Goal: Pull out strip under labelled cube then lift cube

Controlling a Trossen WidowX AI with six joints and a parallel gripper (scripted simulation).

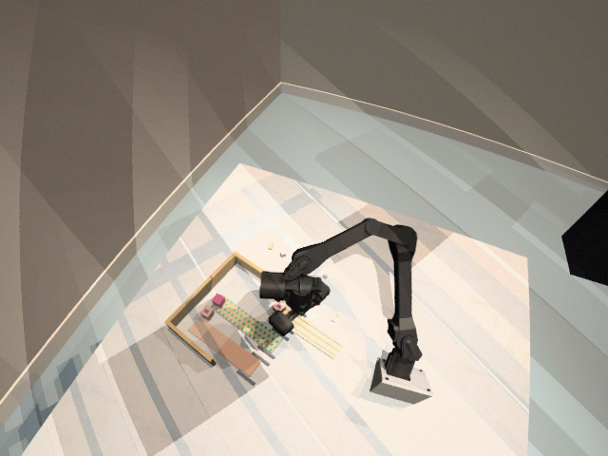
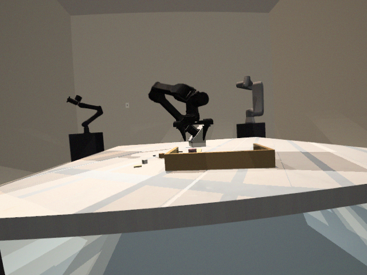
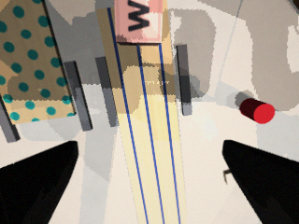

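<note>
Now: the blue-lined strip 6 cm below my gripper tip, 3 cm behind it and 1 cm to the left of it. The rest, counted from my gripper tip: teal-dotted strip: 16 cm ahead, 6 cm below, 5 cm to the left; then orange strip: 19 cm ahead, 14 cm to the left, 6 cm below.
</note>
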